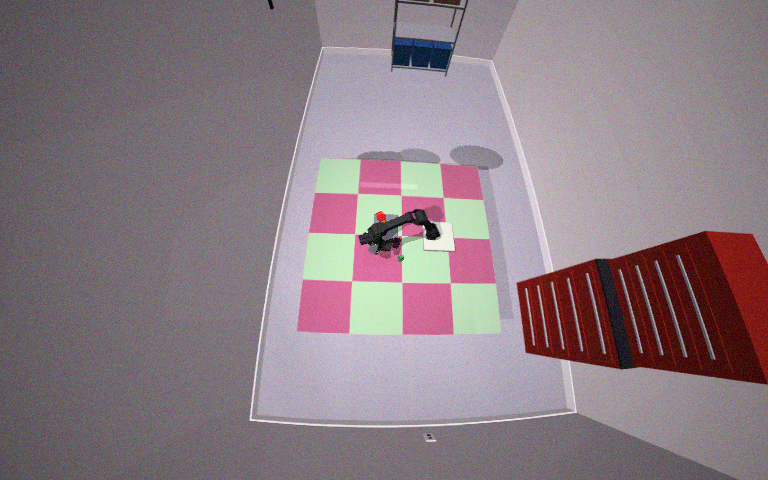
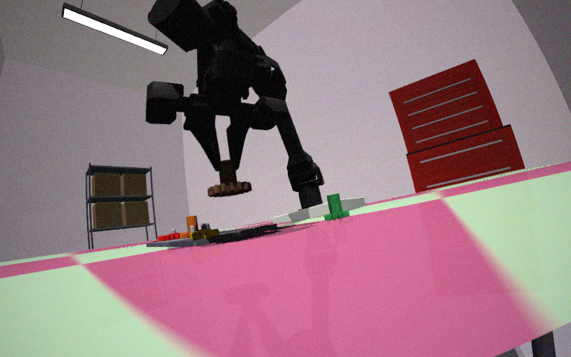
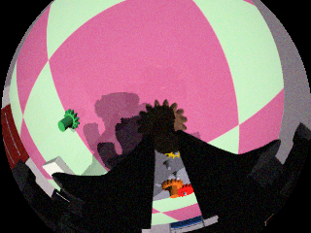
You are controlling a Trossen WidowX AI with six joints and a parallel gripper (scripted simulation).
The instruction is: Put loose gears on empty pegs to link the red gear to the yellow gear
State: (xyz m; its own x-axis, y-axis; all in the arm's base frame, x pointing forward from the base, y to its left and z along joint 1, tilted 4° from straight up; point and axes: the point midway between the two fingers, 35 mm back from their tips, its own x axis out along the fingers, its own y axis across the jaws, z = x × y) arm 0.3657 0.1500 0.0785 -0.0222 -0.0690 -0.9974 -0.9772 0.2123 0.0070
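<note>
Now: the orange gear 30 mm behind my gripper tip, 190 mm to the right of it and 60 mm below it. Round my gripper tip: green gear: 170 mm behind, 40 mm to the left, 70 mm below; brown gear: 10 mm below; yellow gear: 80 mm to the right, 70 mm below.
</note>
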